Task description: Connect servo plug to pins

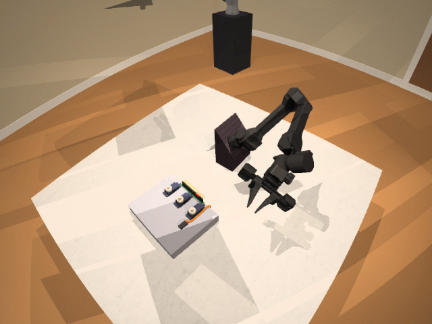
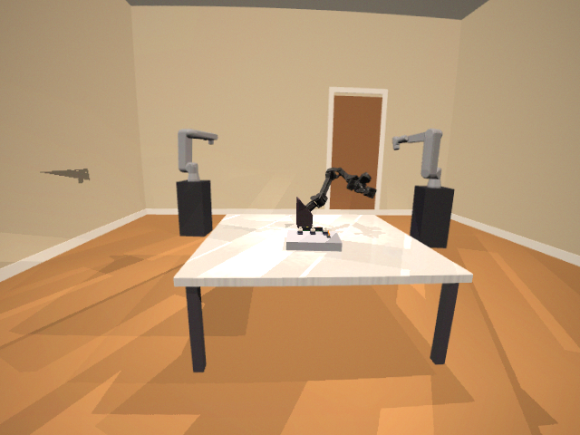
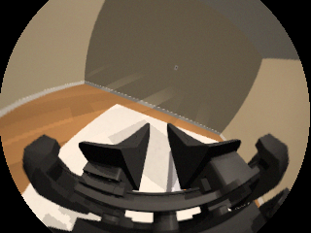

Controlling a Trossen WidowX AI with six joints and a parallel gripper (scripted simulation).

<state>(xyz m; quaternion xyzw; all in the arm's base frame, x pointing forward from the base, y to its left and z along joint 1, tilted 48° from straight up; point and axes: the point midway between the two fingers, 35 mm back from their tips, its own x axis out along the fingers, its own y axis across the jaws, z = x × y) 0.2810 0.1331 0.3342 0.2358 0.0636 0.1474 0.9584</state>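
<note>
The grey printed holder lies 310 mm to the right of my gripper tip, 270 mm below it and 140 mm ahead of it.
</note>
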